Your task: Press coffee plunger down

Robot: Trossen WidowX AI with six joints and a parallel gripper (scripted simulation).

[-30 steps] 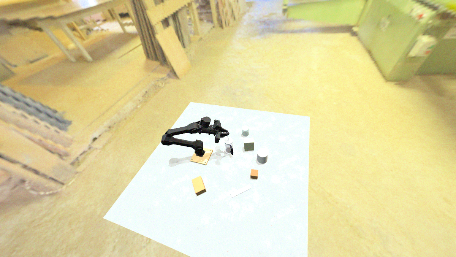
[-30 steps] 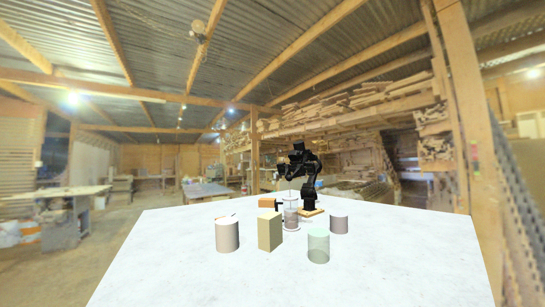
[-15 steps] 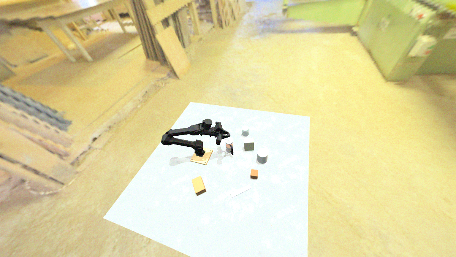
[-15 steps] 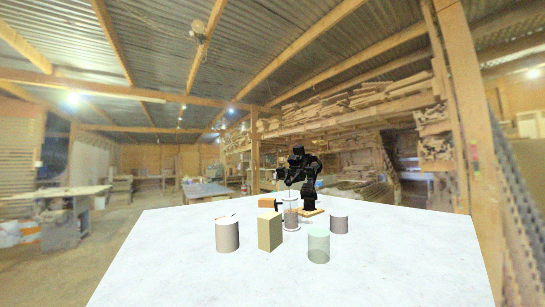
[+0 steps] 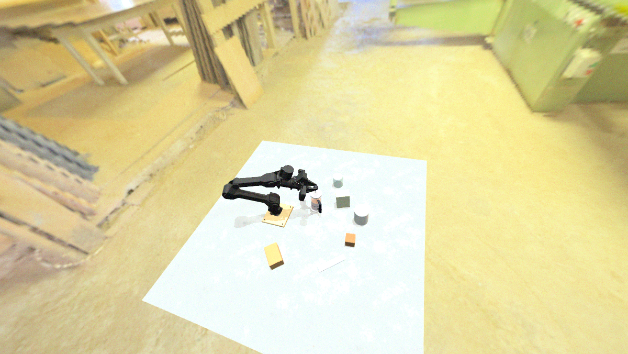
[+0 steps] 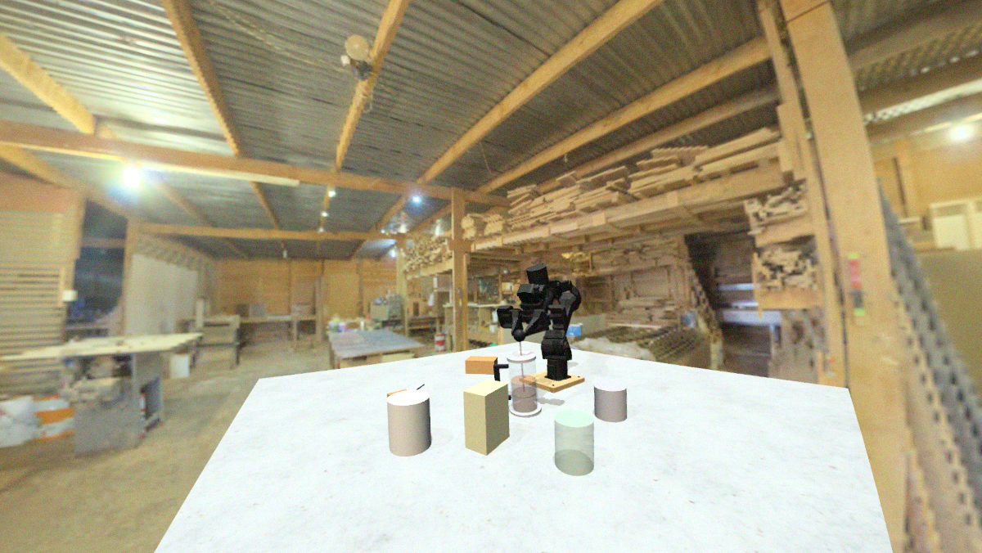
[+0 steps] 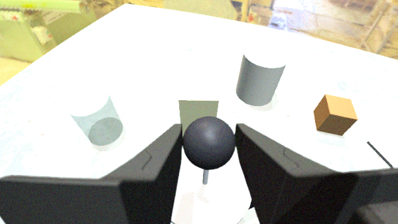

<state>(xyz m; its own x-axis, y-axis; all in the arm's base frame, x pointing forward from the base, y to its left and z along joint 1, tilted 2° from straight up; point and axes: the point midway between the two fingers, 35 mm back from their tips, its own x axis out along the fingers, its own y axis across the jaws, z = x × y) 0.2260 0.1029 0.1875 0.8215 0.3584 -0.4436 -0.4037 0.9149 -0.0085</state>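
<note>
Now: the coffee press 20 mm to the right of my gripper tip and 100 mm below it. The rest, counted from my gripper tip: olive block (130 mm ahead, 60 mm to the left, 140 mm below); orange cube (230 mm ahead, 170 mm to the right, 170 mm below); tan block (130 mm behind, 380 mm to the right, 170 mm below).
</note>
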